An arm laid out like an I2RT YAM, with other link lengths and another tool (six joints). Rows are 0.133 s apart.
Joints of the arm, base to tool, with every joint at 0 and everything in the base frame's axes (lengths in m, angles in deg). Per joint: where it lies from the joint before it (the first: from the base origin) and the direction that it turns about. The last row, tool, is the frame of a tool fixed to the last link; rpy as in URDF.
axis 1: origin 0 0 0.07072 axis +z
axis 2: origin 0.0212 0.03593 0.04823 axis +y
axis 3: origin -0.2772 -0.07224 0 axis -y
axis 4: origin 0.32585 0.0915 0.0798 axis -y
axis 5: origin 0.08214 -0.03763 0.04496 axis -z
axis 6: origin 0.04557 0 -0.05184 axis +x
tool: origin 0.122 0.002 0.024 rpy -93.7 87.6 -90
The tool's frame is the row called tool.
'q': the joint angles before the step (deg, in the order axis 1, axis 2, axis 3, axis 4, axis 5, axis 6). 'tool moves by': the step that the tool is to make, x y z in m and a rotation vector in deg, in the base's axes. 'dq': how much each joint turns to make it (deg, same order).
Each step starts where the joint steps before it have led.
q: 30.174 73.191 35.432 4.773 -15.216 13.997
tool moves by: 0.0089 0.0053 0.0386 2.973 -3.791 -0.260
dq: 0.014 -1.750 2.339 0.877 -0.101 0.737
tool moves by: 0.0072 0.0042 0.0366 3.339 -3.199 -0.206
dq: -0.092 -1.208 2.302 1.269 -0.452 1.250
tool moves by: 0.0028 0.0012 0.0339 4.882 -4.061 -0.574
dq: -0.005 -1.668 0.074 4.860 -0.211 2.339
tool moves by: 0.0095 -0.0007 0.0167 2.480 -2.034 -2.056
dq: 0.022 0.768 1.010 3.200 1.718 1.680
